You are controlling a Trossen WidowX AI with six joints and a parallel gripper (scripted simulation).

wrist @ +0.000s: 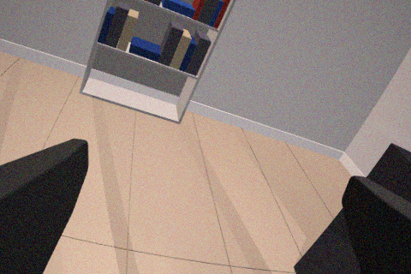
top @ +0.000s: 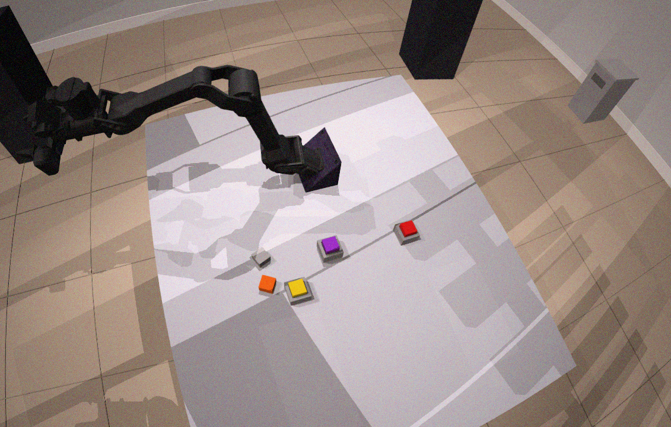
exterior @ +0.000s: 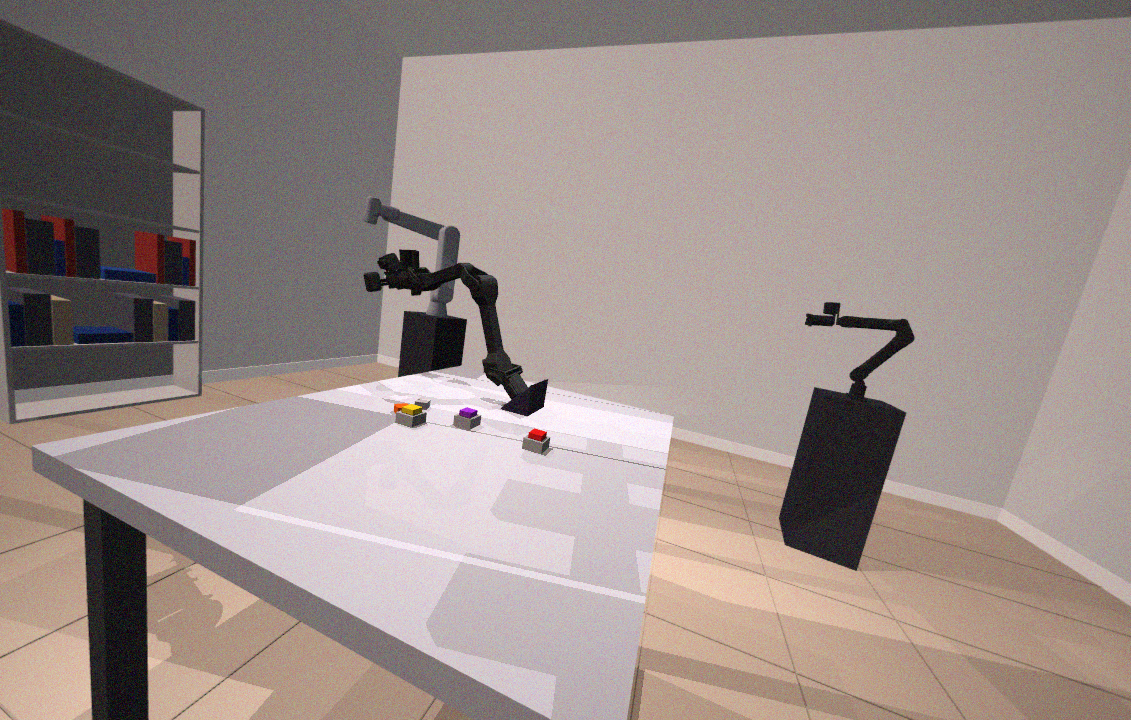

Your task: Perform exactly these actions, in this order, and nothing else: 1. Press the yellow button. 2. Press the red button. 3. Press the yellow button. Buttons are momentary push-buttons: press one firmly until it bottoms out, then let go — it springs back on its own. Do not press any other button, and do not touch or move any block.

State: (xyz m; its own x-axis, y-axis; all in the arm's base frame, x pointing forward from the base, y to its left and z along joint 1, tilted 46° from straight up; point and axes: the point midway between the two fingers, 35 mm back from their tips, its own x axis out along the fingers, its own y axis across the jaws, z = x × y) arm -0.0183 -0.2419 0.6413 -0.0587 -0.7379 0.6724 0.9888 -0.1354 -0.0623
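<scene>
My gripper tip is 31 cm short of the yellow button, 56 cm to the right of it and 28 cm above it. From my gripper tip the other things lie so: orange block 28 cm ahead, 50 cm to the left, 31 cm below; then purple button 22 cm ahead, 65 cm to the left, 28 cm below; then small grey block 21 cm ahead, 49 cm to the left, 31 cm below.
</scene>
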